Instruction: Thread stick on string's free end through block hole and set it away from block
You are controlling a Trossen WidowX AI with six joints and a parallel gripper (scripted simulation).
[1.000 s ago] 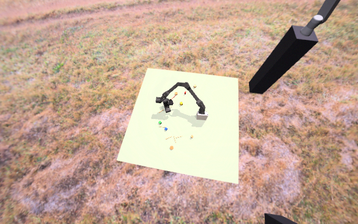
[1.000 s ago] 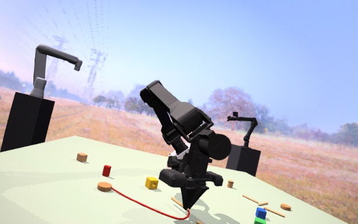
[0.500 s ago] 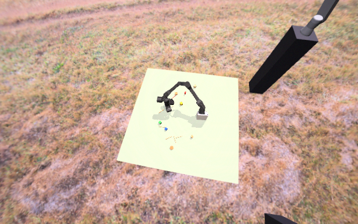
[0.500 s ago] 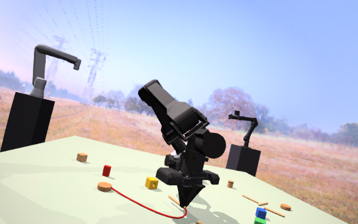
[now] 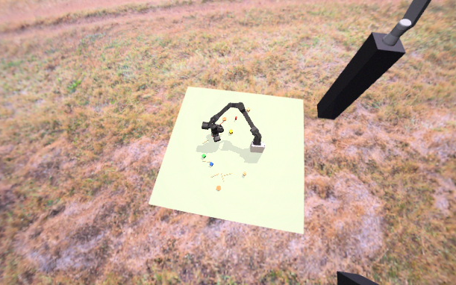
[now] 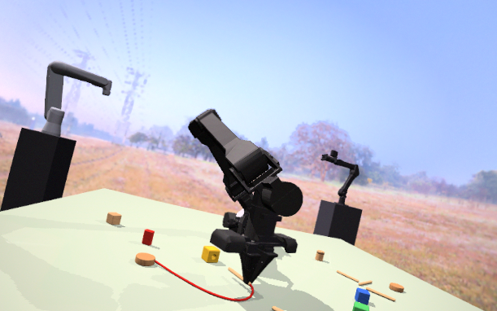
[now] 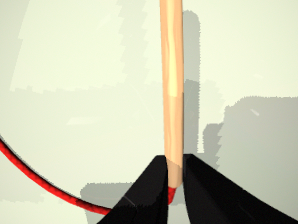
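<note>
Right now my gripper tip is 14 cm past the yellow block and 7 cm to the left of it. The rest, counted from my gripper tip: thin wooden stick: 1 cm behind, 1 cm to the right; red block: 17 cm behind, 23 cm to the right; green cube: 7 cm ahead, 22 cm to the left.
</note>
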